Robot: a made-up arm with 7 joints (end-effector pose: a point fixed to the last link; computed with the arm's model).
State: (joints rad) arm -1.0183 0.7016 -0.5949 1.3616 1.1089 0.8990 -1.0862
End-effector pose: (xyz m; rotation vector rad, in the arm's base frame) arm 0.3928 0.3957 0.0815 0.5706 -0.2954 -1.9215
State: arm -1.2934 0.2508 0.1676 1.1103 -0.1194 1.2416 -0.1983
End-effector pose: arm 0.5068 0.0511 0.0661 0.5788 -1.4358 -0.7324
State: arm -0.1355 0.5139 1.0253 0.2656 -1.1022 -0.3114 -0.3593
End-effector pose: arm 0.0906 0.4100 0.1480 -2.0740 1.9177 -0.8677
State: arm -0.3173 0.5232 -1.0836 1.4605 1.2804 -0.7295 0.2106
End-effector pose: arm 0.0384 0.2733 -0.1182 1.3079 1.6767 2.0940
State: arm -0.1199 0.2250 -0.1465 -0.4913 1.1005 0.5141 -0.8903
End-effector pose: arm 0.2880 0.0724 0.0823 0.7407 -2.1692 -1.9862
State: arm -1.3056 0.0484 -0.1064 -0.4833 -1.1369 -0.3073 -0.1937
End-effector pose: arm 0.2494 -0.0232 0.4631 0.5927 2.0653 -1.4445
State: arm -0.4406 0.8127 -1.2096 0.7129 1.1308 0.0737 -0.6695
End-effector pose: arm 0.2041 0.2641 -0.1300 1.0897 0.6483 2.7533
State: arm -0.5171 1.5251 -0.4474 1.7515 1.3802 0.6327 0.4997
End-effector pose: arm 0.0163 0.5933 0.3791 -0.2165 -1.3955 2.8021
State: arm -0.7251 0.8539 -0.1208 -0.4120 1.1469 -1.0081 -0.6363
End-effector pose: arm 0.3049 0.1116 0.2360 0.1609 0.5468 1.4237
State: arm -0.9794 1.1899 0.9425 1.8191 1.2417 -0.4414 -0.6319
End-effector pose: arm 0.2685 0.4369 0.1012 1.0267 -1.8579 -1.4293
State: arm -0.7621 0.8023 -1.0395 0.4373 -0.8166 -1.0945 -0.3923
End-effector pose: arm 0.3295 0.1085 0.1088 -0.0618 2.7782 0.2275
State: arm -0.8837 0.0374 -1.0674 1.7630 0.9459 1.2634 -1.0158
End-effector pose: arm 0.3395 0.1795 -0.0704 0.3619 0.0904 -2.2033
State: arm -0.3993 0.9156 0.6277 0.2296 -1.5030 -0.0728 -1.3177
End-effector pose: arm 0.2480 0.3890 0.3113 -0.1656 2.5308 -0.4157
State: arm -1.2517 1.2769 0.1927 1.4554 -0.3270 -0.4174 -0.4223
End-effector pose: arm 0.3032 0.4844 0.3554 -2.1827 2.0652 0.4159
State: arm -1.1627 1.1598 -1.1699 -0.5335 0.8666 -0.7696 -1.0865
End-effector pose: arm 0.2778 0.0560 0.1997 1.0373 0.2445 1.4824
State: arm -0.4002 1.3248 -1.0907 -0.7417 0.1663 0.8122 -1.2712
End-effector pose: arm 0.1926 0.1081 0.0519 -1.1455 -1.3206 -1.9476
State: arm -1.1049 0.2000 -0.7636 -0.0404 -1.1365 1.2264 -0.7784
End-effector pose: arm 0.3037 -0.2241 0.1977 -1.4126 -1.7828 -0.8322
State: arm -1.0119 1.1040 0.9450 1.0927 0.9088 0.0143 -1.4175
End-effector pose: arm 0.3128 0.5003 0.2422 0.8952 -2.0599 -1.1420
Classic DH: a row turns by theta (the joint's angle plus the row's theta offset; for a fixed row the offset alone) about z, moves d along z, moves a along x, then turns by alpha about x. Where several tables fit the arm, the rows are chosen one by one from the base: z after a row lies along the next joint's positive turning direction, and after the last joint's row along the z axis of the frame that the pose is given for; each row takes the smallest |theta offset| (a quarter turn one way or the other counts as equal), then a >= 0, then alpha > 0; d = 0 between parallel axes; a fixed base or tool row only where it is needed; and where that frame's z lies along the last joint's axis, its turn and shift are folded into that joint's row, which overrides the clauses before.
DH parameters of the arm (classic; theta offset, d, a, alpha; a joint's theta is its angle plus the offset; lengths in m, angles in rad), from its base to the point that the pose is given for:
base (fixed): -0.071 0.3216 0.0012 -1.3004
joint 1: -1.3111 0.0485 -0.0076 -1.5708
joint 2: 1.2915 0.0074 0.0196 1.5708
joint 3: 1.5708 -0.2721 0.0066 -1.5708
joint 4: 1.5708 0.041 0.0292 1.5708
joint 5: 0 0.1962 0.0304 -1.5708
joint 6: -1.5708 -0.0397 0.0671 1.5708
joint 7: 1.548 0.0083 0.0124 -2.8034
tool (fixed): -2.6336 -0.0373 0 0

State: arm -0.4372 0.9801 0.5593 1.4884 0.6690 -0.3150 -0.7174
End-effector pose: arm 0.1288 0.4651 0.0110 0.8184 -1.4943 -1.4067
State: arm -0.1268 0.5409 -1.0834 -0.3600 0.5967 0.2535 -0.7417
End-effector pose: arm 0.1143 -0.0783 -0.0252 0.9632 2.3197 1.6300
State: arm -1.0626 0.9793 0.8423 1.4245 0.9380 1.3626 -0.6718
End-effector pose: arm 0.2597 0.4632 0.0565 0.9888 -0.6488 -0.3702
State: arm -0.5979 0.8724 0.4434 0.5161 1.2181 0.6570 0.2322
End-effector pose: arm 0.3053 0.4568 0.2014 -2.3411 0.0875 2.0330
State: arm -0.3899 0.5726 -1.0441 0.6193 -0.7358 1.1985 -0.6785
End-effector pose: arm 0.1348 0.1255 -0.1808 -0.3093 -0.7426 -0.9852
